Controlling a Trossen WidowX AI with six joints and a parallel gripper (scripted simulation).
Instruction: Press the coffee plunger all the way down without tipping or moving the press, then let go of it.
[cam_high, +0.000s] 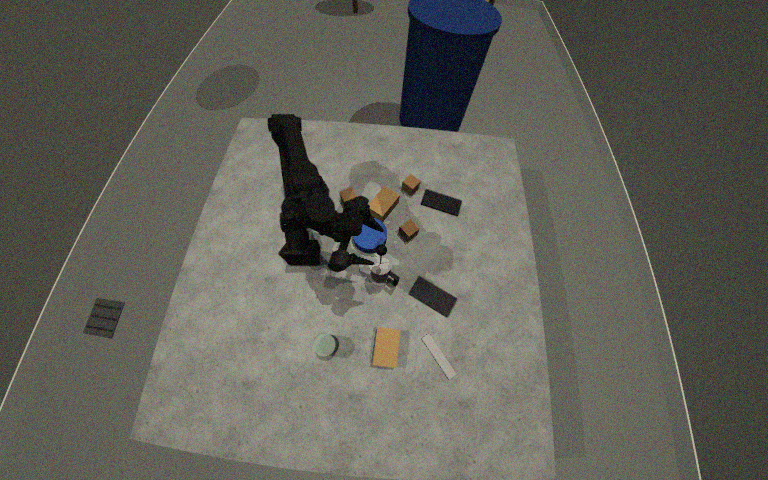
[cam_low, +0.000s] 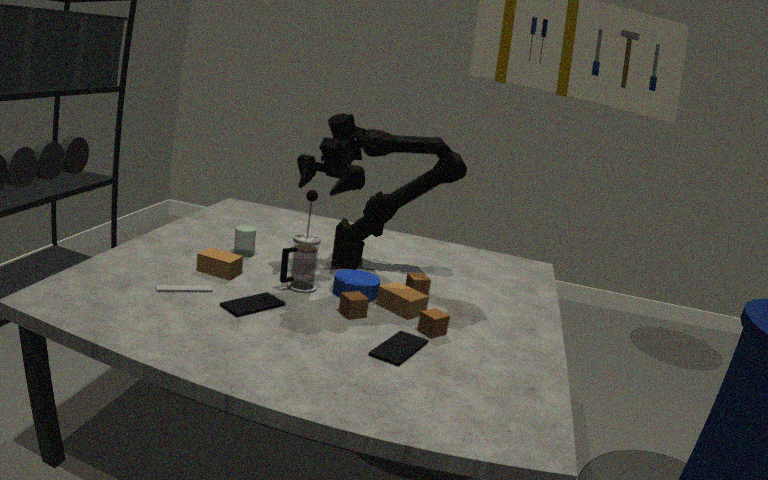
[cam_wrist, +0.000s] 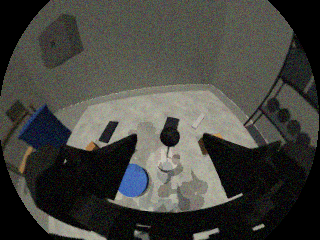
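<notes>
Now: the coffee press 2 cm ahead of my gripper tip, 1 cm to the right of it and 14 cm below it. Round my gripper tip: blue disc 3 cm behind, 14 cm to the left, 24 cm below; pale cup 15 cm behind, 23 cm to the right, 22 cm below; white strip 19 cm ahead, 27 cm to the right, 26 cm below.
</notes>
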